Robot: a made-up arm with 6 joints. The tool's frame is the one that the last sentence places. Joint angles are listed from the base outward.
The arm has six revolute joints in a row. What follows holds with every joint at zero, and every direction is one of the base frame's.
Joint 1 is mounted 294.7 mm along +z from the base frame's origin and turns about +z.
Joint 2 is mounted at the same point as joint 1 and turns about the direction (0, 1, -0.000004).
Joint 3 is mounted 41.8 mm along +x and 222.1 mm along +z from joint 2 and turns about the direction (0, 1, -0.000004).
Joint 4 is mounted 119.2 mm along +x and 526.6 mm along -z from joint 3 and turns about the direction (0, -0.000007, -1).
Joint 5 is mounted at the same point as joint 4 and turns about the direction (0, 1, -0.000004).
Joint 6 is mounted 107.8 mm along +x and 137.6 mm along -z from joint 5 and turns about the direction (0, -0.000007, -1).
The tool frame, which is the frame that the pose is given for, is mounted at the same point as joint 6; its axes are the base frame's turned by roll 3.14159, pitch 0 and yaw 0 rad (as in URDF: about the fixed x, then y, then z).
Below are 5 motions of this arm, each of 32 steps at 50 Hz.
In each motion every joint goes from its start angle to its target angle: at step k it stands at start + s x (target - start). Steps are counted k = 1, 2, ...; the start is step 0. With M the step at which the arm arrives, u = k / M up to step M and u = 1 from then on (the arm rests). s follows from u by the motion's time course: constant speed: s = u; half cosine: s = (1 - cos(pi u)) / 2; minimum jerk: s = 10 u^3 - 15 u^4 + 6 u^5.
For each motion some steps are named. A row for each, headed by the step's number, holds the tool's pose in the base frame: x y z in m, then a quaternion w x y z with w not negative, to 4 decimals.
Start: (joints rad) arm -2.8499 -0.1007 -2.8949 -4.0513 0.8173 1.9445
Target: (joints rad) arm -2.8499 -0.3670 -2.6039 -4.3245 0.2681 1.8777
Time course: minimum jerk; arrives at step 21
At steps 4, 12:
4: 0.0165 -0.0132 1.2320 0.5888 -0.0441 0.3440 -0.7301
12: -0.0005 0.0310 1.2256 0.5302 0.0241 0.2058 -0.8222

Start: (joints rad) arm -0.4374 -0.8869 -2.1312 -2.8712 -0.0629 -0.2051
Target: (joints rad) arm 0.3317 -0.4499 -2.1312 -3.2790 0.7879 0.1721
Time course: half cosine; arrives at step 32
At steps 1, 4, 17, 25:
1: -0.0516 0.0581 1.1208 0.9788 0.0148 0.0906 -0.1828
4: -0.0451 0.0502 1.1257 0.9817 0.0161 0.0833 -0.1703
17: 0.0773 0.0009 1.1736 0.9996 0.0085 -0.0205 0.0150
25: 0.1602 0.0404 1.1820 0.9846 -0.0205 -0.0913 0.1479

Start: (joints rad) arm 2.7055 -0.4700 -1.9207 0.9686 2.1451 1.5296
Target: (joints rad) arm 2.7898 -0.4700 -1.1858 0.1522 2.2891 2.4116
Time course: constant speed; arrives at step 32
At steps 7, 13, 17, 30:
7: -0.3823 0.0341 0.8376 0.1689 0.7002 0.6425 -0.2616
13: -0.4168 0.0642 0.7583 0.2165 0.7929 0.5473 -0.1575
17: -0.4321 0.0819 0.7036 0.2371 0.8417 0.4784 -0.0807
30: -0.4412 0.1270 0.5280 0.2313 0.9230 0.2430 0.1886

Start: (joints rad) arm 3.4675 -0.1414 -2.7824 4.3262 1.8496 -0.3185
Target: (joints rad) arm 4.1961 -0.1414 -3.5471 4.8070 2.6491 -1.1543
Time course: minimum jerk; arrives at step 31
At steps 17, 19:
17: 0.0570 0.2918 0.9865 0.3307 -0.0944 -0.9119 -0.2240
19: 0.0506 0.3136 0.9507 0.3406 0.0026 -0.9268 -0.1582

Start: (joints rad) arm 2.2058 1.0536 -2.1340 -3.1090 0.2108 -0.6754
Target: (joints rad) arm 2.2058 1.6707 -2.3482 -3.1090 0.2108 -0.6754
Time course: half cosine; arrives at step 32
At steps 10, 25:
10: -0.4867 0.6563 -0.0007 0.4034 -0.8158 0.1220 0.3960
25: -0.4203 0.5662 -0.2381 0.3218 -0.8832 0.1315 0.3148

